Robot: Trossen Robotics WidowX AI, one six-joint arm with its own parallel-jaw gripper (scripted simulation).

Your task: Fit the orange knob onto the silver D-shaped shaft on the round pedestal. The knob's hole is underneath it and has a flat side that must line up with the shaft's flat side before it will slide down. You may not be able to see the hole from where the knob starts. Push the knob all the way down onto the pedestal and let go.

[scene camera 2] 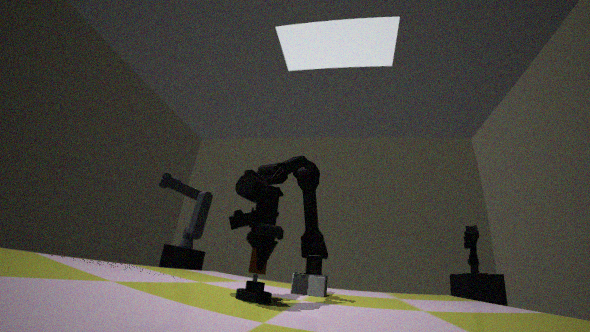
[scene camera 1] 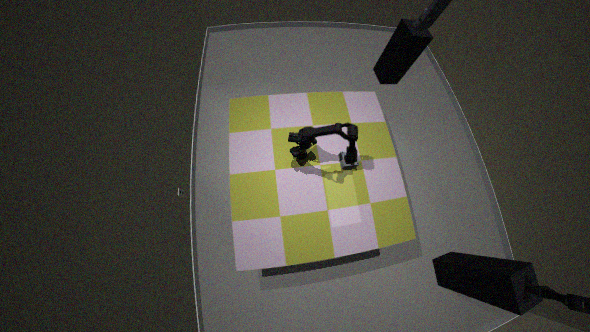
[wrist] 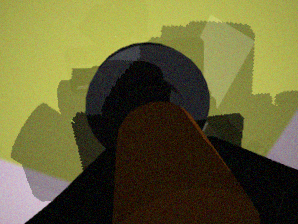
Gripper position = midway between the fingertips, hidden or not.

Scene:
My gripper (scene camera 2: 257,269) holds an orange knob.

